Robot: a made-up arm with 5 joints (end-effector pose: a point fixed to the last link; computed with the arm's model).
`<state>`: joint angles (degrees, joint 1 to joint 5).
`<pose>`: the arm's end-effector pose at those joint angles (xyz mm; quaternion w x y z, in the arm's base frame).
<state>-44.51 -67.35 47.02 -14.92 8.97</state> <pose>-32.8 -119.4 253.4 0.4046 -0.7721 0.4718 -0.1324</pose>
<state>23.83 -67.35 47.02 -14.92 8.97</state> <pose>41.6 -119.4 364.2 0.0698 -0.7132 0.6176 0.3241</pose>
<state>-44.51 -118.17 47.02 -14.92 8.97</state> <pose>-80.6 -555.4 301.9 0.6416 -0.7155 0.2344 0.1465</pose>
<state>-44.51 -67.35 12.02 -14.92 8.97</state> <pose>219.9 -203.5 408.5 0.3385 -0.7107 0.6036 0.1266</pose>
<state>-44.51 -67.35 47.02 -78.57 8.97</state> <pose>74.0 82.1 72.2 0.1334 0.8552 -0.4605 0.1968</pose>
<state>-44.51 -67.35 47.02 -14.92 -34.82</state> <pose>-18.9 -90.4 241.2 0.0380 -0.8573 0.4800 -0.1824</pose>
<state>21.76 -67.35 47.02 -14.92 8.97</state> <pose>37.6 -119.4 362.5 0.0810 -0.7189 0.6162 0.3112</pose>
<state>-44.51 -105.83 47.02 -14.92 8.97</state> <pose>-94.5 -446.6 316.1 0.5941 -0.7429 0.2982 0.0794</pose>
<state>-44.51 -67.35 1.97 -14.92 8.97</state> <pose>302.8 -236.0 420.8 0.3133 -0.6805 0.6315 0.1998</pose>
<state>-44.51 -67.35 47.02 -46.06 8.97</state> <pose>27.0 4.1 197.1 0.1469 -0.8452 0.4848 -0.1704</pose>
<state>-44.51 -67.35 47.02 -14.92 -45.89</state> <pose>-16.0 -85.2 234.6 0.0577 0.8593 -0.4709 0.1911</pose>
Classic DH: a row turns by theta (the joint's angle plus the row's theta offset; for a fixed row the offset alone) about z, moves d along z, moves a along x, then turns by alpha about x. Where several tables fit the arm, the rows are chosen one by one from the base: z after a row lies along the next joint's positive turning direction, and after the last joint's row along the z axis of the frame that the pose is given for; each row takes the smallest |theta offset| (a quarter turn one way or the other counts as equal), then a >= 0, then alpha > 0; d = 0 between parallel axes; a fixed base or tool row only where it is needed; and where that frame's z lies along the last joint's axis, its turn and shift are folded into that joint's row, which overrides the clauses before.
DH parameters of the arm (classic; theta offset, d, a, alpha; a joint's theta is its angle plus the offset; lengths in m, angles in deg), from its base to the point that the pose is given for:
base (fixed): 0 0.254 0.086 -90
joint 1: 90 -0.409 0.342 -90
joint 2: 88.01 0.1071 0.0129 -79.17
joint 3: -89.63 -0.1094 -0.1003 -88.05
joint 4: 12.95 0 -0.2306 0
joint 5: -44.39 -0.3389 -0.0326 -74.02
tool (fixed): -55.38 -0.0339 0 0

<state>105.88 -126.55 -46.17 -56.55 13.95</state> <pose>-222.7 -247.2 -75.2 0.0298 -0.4550 -0.0021 -0.8900</pose>
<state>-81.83 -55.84 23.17 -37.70 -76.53</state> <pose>204.5 12.3 316.7 0.4155 0.7094 -0.5143 0.2440</pose>
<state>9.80 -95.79 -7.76 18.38 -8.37</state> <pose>336.3 -536.4 146.4 0.1525 -0.3304 0.6600 0.6572</pose>
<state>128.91 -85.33 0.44 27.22 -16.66</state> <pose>-28.6 -497.1 99.6 0.5323 -0.2832 -0.4943 -0.6262</pose>
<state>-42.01 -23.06 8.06 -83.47 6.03</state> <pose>504.6 55.9 -50.4 0.4229 0.6304 -0.6454 -0.0856</pose>
